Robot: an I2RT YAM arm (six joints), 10 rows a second.
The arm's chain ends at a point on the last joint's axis. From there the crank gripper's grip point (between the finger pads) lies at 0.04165 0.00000 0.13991 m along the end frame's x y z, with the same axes.
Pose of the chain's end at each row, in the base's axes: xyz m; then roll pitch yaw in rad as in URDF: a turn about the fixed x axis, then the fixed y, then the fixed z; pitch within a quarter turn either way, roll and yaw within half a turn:
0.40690, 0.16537, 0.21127, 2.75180, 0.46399, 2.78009
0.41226, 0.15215, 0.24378, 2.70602, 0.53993, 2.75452
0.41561, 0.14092, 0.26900, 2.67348, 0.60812, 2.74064
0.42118, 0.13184, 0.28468, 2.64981, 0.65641, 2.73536
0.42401, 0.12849, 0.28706, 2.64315, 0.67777, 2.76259
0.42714, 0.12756, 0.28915, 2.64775, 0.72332, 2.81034
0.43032, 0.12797, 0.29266, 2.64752, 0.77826, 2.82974
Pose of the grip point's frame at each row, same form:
0.44504, 0.20779, 0.07690, 2.75180, 0.46399, 2.78009
0.46185, 0.19569, 0.11357, 2.70602, 0.53993, 2.75452
0.47445, 0.18454, 0.14273, 2.67348, 0.60812, 2.74064
0.48612, 0.17583, 0.16156, 2.64981, 0.65641, 2.73536
0.49020, 0.17412, 0.16522, 2.64315, 0.67777, 2.76259
0.49629, 0.17391, 0.16924, 2.64775, 0.72332, 2.81034
0.50475, 0.17369, 0.17570, 2.64752, 0.77826, 2.82974

